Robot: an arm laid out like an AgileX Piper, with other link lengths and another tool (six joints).
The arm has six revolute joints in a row. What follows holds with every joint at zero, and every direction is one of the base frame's. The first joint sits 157.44 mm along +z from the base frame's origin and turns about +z. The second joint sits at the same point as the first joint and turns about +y. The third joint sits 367.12 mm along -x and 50.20 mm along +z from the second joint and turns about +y. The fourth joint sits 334.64 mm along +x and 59.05 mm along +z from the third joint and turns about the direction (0.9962, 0, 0.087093). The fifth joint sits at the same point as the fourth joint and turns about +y. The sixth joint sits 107.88 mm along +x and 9.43 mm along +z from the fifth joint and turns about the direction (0.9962, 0, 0.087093). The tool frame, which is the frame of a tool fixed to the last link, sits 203.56 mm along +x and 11.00 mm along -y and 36.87 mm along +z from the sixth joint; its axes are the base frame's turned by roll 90.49, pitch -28.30 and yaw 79.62 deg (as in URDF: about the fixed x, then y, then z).
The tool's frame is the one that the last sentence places.
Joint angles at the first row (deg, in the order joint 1, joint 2, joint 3, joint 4, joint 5, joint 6):
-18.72 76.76 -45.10 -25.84 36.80 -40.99
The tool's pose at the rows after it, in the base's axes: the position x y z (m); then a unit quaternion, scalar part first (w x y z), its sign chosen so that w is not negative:
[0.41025, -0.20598, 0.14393, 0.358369, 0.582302, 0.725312, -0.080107]
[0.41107, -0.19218, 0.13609, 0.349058, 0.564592, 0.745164, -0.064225]
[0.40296, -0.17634, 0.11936, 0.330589, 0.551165, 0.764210, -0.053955]
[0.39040, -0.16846, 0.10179, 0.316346, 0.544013, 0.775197, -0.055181]
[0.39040, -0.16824, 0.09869, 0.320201, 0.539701, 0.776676, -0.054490]
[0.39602, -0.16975, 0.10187, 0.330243, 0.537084, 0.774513, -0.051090]
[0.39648, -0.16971, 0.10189, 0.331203, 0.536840, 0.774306, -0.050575]
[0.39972, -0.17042, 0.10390, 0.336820, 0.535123, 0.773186, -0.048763]
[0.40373, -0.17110, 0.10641, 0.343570, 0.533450, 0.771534, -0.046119]
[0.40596, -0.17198, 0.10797, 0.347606, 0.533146, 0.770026, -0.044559]
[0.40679, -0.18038, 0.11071, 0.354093, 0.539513, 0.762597, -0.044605]
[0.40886, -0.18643, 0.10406, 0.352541, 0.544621, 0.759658, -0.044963]
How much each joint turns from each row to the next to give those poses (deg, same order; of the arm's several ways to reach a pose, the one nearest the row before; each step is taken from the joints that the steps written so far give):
-1.53 0.00 0.12 4.49 -2.88 -6.88
-0.38 0.00 0.65 4.94 -0.77 -6.83
-0.04 0.00 1.76 3.94 -0.24 -5.24
0.00 -0.04 2.34 0.70 -0.62 -1.62
-0.07 0.00 0.81 -0.25 -1.26 -0.26
-0.06 0.00 0.06 -0.14 -1.33 -0.05
0.00 0.00 0.06 0.00 -0.19 0.00
0.00 0.00 0.00 -0.11 -0.71 0.00
0.00 0.00 0.00 -0.06 -0.87 0.00
-0.08 0.00 0.00 0.00 -0.54 0.00
-1.11 0.00 0.00 0.06 -0.92 0.00
-0.82 1.33 0.00 0.11 -1.26 0.00

